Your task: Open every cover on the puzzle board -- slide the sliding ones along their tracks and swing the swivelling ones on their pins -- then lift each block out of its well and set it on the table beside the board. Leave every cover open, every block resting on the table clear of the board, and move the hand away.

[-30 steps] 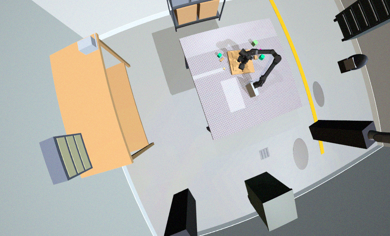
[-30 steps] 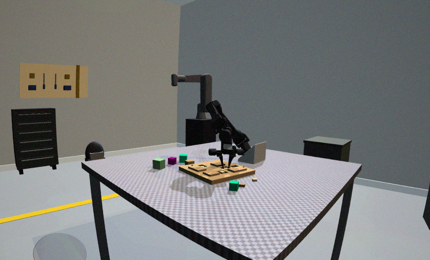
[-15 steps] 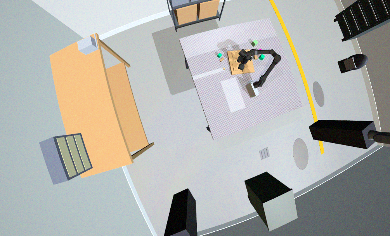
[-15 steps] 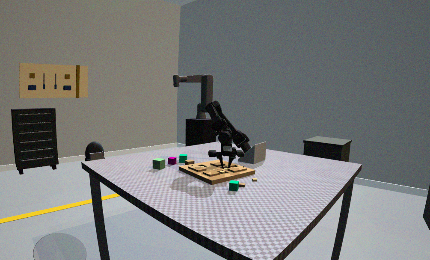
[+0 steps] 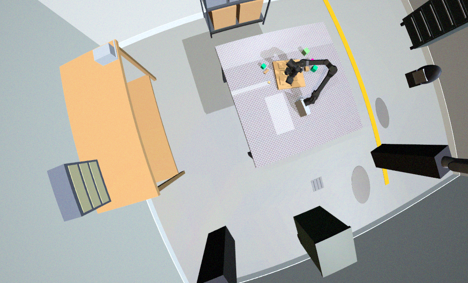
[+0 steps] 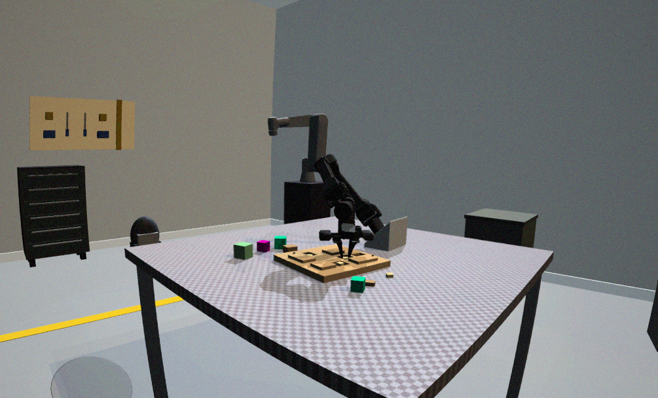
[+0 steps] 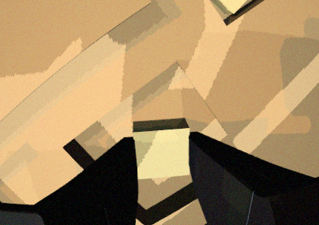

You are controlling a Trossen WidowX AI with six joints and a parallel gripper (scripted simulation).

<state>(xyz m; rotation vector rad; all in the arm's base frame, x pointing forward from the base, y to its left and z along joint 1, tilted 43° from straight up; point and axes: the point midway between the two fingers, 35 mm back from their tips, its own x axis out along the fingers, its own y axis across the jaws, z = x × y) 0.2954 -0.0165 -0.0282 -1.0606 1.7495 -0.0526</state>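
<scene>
The puzzle board lies 60 mm ahead of my gripper tip and 20 mm to the right of it. The rest, counted from my gripper tip: magenta block (60 mm ahead, 340 mm to the right); light green block (180 mm ahead, 330 mm to the right, 10 mm above).
</scene>
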